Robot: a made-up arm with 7 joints. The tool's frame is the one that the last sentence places. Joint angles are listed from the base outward.
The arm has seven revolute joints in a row. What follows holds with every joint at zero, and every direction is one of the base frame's. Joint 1 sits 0.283 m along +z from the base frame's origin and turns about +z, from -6.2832 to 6.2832 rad. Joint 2 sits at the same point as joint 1 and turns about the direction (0, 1, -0.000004), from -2.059 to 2.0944 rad. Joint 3 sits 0.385 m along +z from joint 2 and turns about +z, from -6.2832 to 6.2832 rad. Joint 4 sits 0.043 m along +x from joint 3 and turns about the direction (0, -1, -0.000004), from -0.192 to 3.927 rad. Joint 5 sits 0.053 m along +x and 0.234 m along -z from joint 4 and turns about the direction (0, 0.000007, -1), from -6.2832 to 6.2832 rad. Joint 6 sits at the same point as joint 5 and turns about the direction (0, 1, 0.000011), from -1.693 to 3.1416 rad. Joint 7 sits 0.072 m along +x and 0.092 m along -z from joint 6 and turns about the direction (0, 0.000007, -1), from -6.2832 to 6.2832 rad. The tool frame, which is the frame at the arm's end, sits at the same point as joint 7; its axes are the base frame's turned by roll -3.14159, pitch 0 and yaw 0 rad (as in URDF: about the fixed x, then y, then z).
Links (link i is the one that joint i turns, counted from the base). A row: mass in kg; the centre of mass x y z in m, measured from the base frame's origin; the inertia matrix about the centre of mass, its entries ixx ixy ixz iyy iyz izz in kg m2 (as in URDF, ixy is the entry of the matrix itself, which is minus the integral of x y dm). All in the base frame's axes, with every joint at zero. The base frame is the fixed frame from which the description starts. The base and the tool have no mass.
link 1: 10; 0.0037 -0.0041 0.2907; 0.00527 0 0 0.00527 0 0.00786
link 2: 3.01; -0.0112 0.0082 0.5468; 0.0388 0 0 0.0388 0 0.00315
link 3: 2.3; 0.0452 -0.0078 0.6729; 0.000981 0 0 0.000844 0 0.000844
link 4: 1.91; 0.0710 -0.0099 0.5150; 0.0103 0 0.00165 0.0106 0 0.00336
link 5: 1.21; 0.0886 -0.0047 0.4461; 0.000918 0 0 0.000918 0 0.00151
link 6: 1.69; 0.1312 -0.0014 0.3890; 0.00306 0 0.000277 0.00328 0 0.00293
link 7: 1.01; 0.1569 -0.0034 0.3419; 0.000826 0 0 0.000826 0 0.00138
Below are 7 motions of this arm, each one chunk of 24 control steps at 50 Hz.
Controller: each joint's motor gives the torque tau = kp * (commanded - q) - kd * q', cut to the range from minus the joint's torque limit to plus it. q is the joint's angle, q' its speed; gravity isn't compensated. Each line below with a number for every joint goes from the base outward.
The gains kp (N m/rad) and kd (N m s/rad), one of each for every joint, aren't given. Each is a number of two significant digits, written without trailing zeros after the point. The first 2 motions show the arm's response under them.
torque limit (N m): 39 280 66 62 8 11 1.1
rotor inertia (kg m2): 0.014 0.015 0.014 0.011 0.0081 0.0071 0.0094
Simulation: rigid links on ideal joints. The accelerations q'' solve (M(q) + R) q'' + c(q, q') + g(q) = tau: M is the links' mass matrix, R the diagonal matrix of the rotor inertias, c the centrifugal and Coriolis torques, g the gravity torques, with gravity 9.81 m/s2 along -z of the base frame. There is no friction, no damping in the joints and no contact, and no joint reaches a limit. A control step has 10 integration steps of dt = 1/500 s. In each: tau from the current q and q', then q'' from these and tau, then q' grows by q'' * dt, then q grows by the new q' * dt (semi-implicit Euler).
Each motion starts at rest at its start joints. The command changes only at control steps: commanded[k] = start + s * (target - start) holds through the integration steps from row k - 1 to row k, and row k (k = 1, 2, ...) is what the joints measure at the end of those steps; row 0 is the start. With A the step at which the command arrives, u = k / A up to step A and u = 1 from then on. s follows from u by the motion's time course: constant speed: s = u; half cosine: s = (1 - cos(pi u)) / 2; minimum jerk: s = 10 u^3 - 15 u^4 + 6 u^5; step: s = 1 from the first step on.
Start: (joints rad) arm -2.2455 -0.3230 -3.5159 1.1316 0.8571 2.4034 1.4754
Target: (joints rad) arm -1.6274 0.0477 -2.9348 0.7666 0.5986 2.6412 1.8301
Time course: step
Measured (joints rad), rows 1 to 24:
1: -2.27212 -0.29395 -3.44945 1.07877 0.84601 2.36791 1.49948
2: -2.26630 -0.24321 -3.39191 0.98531 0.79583 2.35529 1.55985
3: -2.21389 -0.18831 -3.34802 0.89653 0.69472 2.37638 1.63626
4: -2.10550 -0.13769 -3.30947 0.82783 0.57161 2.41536 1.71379
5: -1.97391 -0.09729 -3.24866 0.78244 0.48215 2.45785 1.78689
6: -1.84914 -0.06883 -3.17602 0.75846 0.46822 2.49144 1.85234
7: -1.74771 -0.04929 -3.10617 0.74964 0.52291 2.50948 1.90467
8: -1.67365 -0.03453 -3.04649 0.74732 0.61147 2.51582 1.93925
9: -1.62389 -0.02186 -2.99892 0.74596 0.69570 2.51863 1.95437
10: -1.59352 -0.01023 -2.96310 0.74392 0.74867 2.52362 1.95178
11: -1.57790 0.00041 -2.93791 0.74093 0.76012 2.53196 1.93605
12: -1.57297 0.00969 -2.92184 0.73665 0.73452 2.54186 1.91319
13: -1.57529 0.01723 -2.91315 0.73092 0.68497 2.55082 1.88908
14: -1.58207 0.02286 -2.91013 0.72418 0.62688 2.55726 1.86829
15: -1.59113 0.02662 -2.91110 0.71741 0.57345 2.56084 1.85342
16: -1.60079 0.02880 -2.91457 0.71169 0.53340 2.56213 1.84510
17: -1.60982 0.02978 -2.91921 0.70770 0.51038 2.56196 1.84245
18: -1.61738 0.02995 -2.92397 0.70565 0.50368 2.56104 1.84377
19: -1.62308 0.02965 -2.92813 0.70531 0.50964 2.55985 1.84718
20: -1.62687 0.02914 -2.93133 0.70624 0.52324 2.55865 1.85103
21: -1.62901 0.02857 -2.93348 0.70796 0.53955 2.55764 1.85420
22: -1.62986 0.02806 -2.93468 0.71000 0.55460 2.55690 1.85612
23: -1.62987 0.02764 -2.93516 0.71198 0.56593 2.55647 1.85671
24: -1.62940 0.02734 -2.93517 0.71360 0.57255 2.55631 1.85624
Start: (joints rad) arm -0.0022 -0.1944 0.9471 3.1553 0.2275 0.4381 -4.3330
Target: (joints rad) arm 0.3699 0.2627 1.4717 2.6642 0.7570 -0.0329 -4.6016
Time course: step
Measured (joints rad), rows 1 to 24:
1: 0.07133 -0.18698 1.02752 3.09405 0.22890 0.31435 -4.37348
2: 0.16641 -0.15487 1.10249 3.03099 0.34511 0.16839 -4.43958
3: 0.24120 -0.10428 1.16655 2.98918 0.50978 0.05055 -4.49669
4: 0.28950 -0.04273 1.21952 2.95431 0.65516 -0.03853 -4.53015
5: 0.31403 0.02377 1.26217 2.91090 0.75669 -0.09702 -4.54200
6: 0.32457 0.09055 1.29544 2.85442 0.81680 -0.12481 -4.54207
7: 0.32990 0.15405 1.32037 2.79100 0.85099 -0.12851 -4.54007
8: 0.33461 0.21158 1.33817 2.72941 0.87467 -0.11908 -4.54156
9: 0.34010 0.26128 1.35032 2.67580 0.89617 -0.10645 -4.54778
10: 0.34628 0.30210 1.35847 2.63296 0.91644 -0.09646 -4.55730
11: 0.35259 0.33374 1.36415 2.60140 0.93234 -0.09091 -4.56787
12: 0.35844 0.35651 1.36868 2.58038 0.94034 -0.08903 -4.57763
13: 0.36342 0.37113 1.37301 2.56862 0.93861 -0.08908 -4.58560
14: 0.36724 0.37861 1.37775 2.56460 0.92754 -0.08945 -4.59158
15: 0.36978 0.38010 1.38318 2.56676 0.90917 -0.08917 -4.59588
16: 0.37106 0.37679 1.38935 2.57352 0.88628 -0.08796 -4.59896
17: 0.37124 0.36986 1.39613 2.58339 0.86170 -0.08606 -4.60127
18: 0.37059 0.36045 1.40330 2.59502 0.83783 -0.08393 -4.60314
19: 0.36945 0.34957 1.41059 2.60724 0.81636 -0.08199 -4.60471
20: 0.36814 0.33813 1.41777 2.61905 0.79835 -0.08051 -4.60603
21: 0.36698 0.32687 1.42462 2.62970 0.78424 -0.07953 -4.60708
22: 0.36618 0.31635 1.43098 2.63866 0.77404 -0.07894 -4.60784
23: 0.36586 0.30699 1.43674 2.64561 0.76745 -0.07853 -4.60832
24: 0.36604 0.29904 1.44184 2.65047 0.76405 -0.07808 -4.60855
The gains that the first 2 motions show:
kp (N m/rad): 180 510 130 150 20 22 4.2
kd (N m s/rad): 11 39 14 7.7 0.52 1.5 0.21
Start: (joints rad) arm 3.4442 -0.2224 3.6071 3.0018 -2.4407 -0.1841 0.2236
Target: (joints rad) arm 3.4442 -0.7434 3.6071 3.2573 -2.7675 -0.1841 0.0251
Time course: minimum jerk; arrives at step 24
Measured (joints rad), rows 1 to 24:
1: 3.44437 -0.22376 3.60713 3.00358 -2.44157 -0.19328 0.22373
2: 3.44441 -0.22631 3.60709 3.00441 -2.44309 -0.20725 0.22381
3: 3.44482 -0.23000 3.60706 3.00441 -2.44621 -0.22030 0.22374
4: 3.44571 -0.23522 3.60711 3.00503 -2.45136 -0.23134 0.22321
5: 3.44699 -0.24241 3.60727 3.00756 -2.45844 -0.24029 0.22177
6: 3.44849 -0.25204 3.60756 3.01291 -2.46728 -0.24720 0.21889
7: 3.45003 -0.26453 3.60796 3.02157 -2.47779 -0.25215 0.21411
8: 3.45147 -0.28024 3.60843 3.03363 -2.49012 -0.25518 0.20709
9: 3.45269 -0.29944 3.60893 3.04880 -2.50455 -0.25636 0.19770
10: 3.45356 -0.32227 3.60939 3.06650 -2.52140 -0.25584 0.18599
11: 3.45402 -0.34875 3.60976 3.08592 -2.54099 -0.25384 0.17225
12: 3.45399 -0.37878 3.60998 3.10613 -2.56349 -0.25064 0.15692
13: 3.45345 -0.41207 3.61002 3.12614 -2.58885 -0.24662 0.14057
14: 3.45241 -0.44821 3.60986 3.14498 -2.61680 -0.24223 0.12385
15: 3.45088 -0.48664 3.60950 3.16178 -2.64679 -0.23798 0.10740
16: 3.44894 -0.52666 3.60896 3.17581 -2.67803 -0.23440 0.09185
17: 3.44666 -0.56745 3.60827 3.18652 -2.70953 -0.23201 0.07770
18: 3.44414 -0.60813 3.60744 3.19360 -2.74019 -0.23126 0.06535
19: 3.44148 -0.64777 3.60651 3.19697 -2.76890 -0.23245 0.05508
20: 3.43880 -0.68546 3.60549 3.19677 -2.79465 -0.23572 0.04701
21: 3.43623 -0.72036 3.60438 3.19341 -2.81664 -0.24099 0.04116
22: 3.43391 -0.75175 3.60321 3.18750 -2.83435 -0.24797 0.03745
23: 3.43196 -0.77909 3.60199 3.17990 -2.84757 -0.25616 0.03567
24: 3.43056 -0.80213 3.60076 3.17171 -2.85646 -0.26495 0.03551

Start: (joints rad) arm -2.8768 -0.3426 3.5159 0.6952 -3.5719 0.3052 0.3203
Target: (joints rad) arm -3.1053 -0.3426 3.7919 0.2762 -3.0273 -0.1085 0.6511
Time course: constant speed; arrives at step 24
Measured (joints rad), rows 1 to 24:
1: -2.87819 -0.34578 3.51757 0.69065 -3.56838 0.30855 0.32132
2: -2.88110 -0.35238 3.52074 0.67982 -3.55631 0.31021 0.32435
3: -2.88558 -0.36002 3.52506 0.66421 -3.53562 0.30652 0.33005
4: -2.89155 -0.36733 3.53024 0.64518 -3.50971 0.29741 0.33884
5: -2.89890 -0.37361 3.53610 0.62409 -3.48233 0.28387 0.35068
6: -2.90741 -0.37854 3.54253 0.60216 -3.45596 0.26724 0.36506
7: -2.91686 -0.38212 3.54946 0.58037 -3.43153 0.24885 0.38123
8: -2.92698 -0.38446 3.55686 0.55941 -3.40887 0.22986 0.39842
9: -2.93751 -0.38578 3.56471 0.53964 -3.38732 0.21110 0.41592
10: -2.94820 -0.38633 3.57302 0.52117 -3.36620 0.19312 0.43322
11: -2.95886 -0.38632 3.58180 0.50390 -3.34504 0.17617 0.45001
12: -2.96933 -0.38596 3.59104 0.48762 -3.32358 0.16029 0.46611
13: -2.97950 -0.38540 3.60072 0.47205 -3.30176 0.14534 0.48149
14: -2.98936 -0.38474 3.61081 0.45691 -3.27964 0.13111 0.49619
15: -2.99891 -0.38405 3.62127 0.44196 -3.25729 0.11735 0.51030
16: -3.00821 -0.38337 3.63203 0.42700 -3.23479 0.10382 0.52394
17: -3.01732 -0.38271 3.64305 0.41191 -3.21223 0.09032 0.53723
18: -3.02634 -0.38207 3.65426 0.39660 -3.18965 0.07670 0.55032
19: -3.03532 -0.38145 3.66560 0.38105 -3.16709 0.06287 0.56332
20: -3.04433 -0.38084 3.67703 0.36526 -3.14458 0.04880 0.57632
21: -3.05342 -0.38025 3.68851 0.34927 -3.12213 0.03447 0.58939
22: -3.06259 -0.37966 3.70001 0.33312 -3.09974 0.01993 0.60257
23: -3.07187 -0.37906 3.71152 0.31687 -3.07740 0.00520 0.61589
24: -3.08123 -0.37847 3.72303 0.30055 -3.05510 -0.00966 0.62933

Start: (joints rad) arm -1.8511 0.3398 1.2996 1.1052 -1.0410 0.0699 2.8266
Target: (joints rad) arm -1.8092 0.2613 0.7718 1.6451 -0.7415 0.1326 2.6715
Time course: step
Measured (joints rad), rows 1 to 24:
1: -1.80733 0.32739 1.22940 1.14318 -1.04556 0.08257 2.80513
2: -1.76529 0.31749 1.16029 1.22054 -1.01417 0.14395 2.75509
3: -1.73919 0.31081 1.10204 1.30714 -0.94132 0.18837 2.69699
4: -1.72906 0.30593 1.05222 1.38952 -0.85232 0.20515 2.64907
5: -1.73204 0.30191 1.00833 1.46099 -0.77503 0.20206 2.62092
6: -1.74463 0.29840 0.96851 1.51840 -0.72392 0.18925 2.61324
7: -1.76322 0.29552 0.93175 1.56107 -0.69930 0.17464 2.62102
8: -1.78443 0.29358 0.89767 1.58993 -0.69373 0.16313 2.63724
9: -1.80547 0.29286 0.86632 1.60684 -0.69835 0.15715 2.65545
10: -1.82432 0.29349 0.83791 1.61406 -0.70648 0.15728 2.67114
11: -1.83985 0.29540 0.81262 1.61392 -0.71452 0.16287 2.68191
12: -1.85164 0.29838 0.79057 1.60863 -0.72132 0.17262 2.68709
13: -1.85973 0.30213 0.77174 1.60010 -0.72706 0.18496 2.68720
14: -1.86447 0.30630 0.75606 1.58992 -0.73232 0.19841 2.68334
15: -1.86633 0.31053 0.74337 1.57932 -0.73751 0.21169 2.67683
16: -1.86580 0.31450 0.73348 1.56924 -0.74271 0.22380 2.66892
17: -1.86337 0.31798 0.72614 1.56031 -0.74771 0.23405 2.66072
18: -1.85948 0.32078 0.72110 1.55291 -0.75222 0.24201 2.65308
19: -1.85455 0.32280 0.71809 1.54725 -0.75600 0.24749 2.64660
20: -1.84892 0.32402 0.71682 1.54334 -0.75895 0.25053 2.64165
21: -1.84292 0.32444 0.71700 1.54108 -0.76111 0.25130 2.63837
22: -1.83682 0.32415 0.71837 1.54025 -0.76263 0.25010 2.63668
23: -1.83083 0.32323 0.72063 1.54060 -0.76369 0.24732 2.63639
24: -1.82514 0.32181 0.72356 1.54182 -0.76445 0.24336 2.63719

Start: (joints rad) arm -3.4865 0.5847 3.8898 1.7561 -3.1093 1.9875 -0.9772
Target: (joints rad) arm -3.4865 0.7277 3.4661 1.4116 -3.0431 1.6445 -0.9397
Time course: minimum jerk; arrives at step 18
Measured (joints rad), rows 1 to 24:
1: -3.48591 0.58707 3.88992 1.74884 -3.10856 1.99333 -0.97647
2: -3.48538 0.59138 3.89176 1.73672 -3.11041 2.00075 -0.97398
3: -3.48551 0.59664 3.89399 1.72413 -3.11795 2.00461 -0.97013
4: -3.48603 0.60290 3.89487 1.71122 -3.13032 2.00383 -0.96567
5: -3.48652 0.61045 3.89307 1.69687 -3.14460 1.99823 -0.96114
6: -3.48668 0.61957 3.88765 1.67984 -3.15761 1.98779 -0.95686
7: -3.48643 0.63036 3.87806 1.65929 -3.16701 1.97250 -0.95293
8: -3.48585 0.64267 3.86409 1.63490 -3.17175 1.95245 -0.94937
9: -3.48512 0.65619 3.84587 1.60691 -3.17188 1.92796 -0.94612
10: -3.48446 0.67044 3.82380 1.57597 -3.16817 1.89961 -0.94315
11: -3.48407 0.68483 3.79851 1.54306 -3.16156 1.86824 -0.94043
12: -3.48405 0.69873 3.77083 1.50939 -3.15283 1.83495 -0.93799
13: -3.48446 0.71155 3.74167 1.47627 -3.14245 1.80100 -0.93587
14: -3.48523 0.72275 3.71201 1.44503 -3.13062 1.76771 -0.93414
15: -3.48624 0.73196 3.68281 1.41692 -3.11745 1.73638 -0.93286
16: -3.48734 0.73894 3.65495 1.39296 -3.10324 1.70817 -0.93206
17: -3.48837 0.74371 3.62916 1.37382 -3.08859 1.68401 -0.93175
18: -3.48922 0.74651 3.60588 1.35966 -3.07450 1.66440 -0.93183
19: -3.48984 0.74783 3.58522 1.35004 -3.06218 1.64930 -0.93217
20: -3.49020 0.74824 3.56714 1.34410 -3.05260 1.63828 -0.93260
21: -3.49027 0.74821 3.55155 1.34094 -3.04617 1.63075 -0.93296
22: -3.49007 0.74811 3.53835 1.33977 -3.04278 1.62606 -0.93315
23: -3.48965 0.74815 3.52740 1.33994 -3.04199 1.62361 -0.93311
24: -3.48907 0.74845 3.51856 1.34097 -3.04316 1.62282 -0.93283

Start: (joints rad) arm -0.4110 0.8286 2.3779 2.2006 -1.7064 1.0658 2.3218
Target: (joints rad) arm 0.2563 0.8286 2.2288 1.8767 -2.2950 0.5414 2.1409
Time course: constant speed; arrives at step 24
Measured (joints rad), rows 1 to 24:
1: -0.41065 0.83215 2.37779 2.19477 -1.71238 1.06317 2.32089
2: -0.40761 0.83890 2.37473 2.18645 -1.72566 1.05840 2.31707
3: -0.40031 0.84720 2.36907 2.17925 -1.74712 1.05298 2.31019
4: -0.38876 0.85624 2.36129 2.17329 -1.77504 1.04694 2.30088
5: -0.37346 0.86548 2.35184 2.16784 -1.80604 1.04015 2.28994
6: -0.35501 0.87453 2.34118 2.16209 -1.83688 1.03253 2.27810
7: -0.33390 0.88304 2.32969 2.15537 -1.86563 1.02390 2.26600
8: -0.31051 0.89078 2.31771 2.14722 -1.89174 1.01403 2.25412
9: -0.28512 0.89755 2.30550 2.13741 -1.91561 1.00269 2.24278
10: -0.25793 0.90324 2.29328 2.12590 -1.93804 0.98967 2.23217
11: -0.22911 0.90778 2.28122 2.11275 -1.95980 0.97483 2.22236
12: -0.19885 0.91119 2.26945 2.09812 -1.98144 0.95814 2.21331
13: -0.16732 0.91351 2.25805 2.08220 -2.00324 0.93960 2.20495
14: -0.13472 0.91482 2.24709 2.06519 -2.02534 0.91931 2.19716
15: -0.10127 0.91523 2.23660 2.04729 -2.04779 0.89739 2.18983
16: -0.06719 0.91487 2.22660 2.02872 -2.07062 0.87400 2.18286
17: -0.03271 0.91385 2.21708 2.00965 -2.09390 0.84931 2.17618
18: 0.00194 0.91230 2.20805 1.99029 -2.11768 0.82350 2.16971
19: 0.03653 0.91035 2.19948 1.97079 -2.14199 0.79676 2.16342
20: 0.07085 0.90811 2.19137 1.95133 -2.16687 0.76926 2.15727
21: 0.10473 0.90567 2.18369 1.93204 -2.19230 0.74116 2.15122
22: 0.13799 0.90313 2.17642 1.91305 -2.21825 0.71262 2.14525
23: 0.17052 0.90057 2.16954 1.89447 -2.24463 0.68380 2.13935
24: 0.20221 0.89806 2.16301 1.87638 -2.27136 0.65483 2.13348

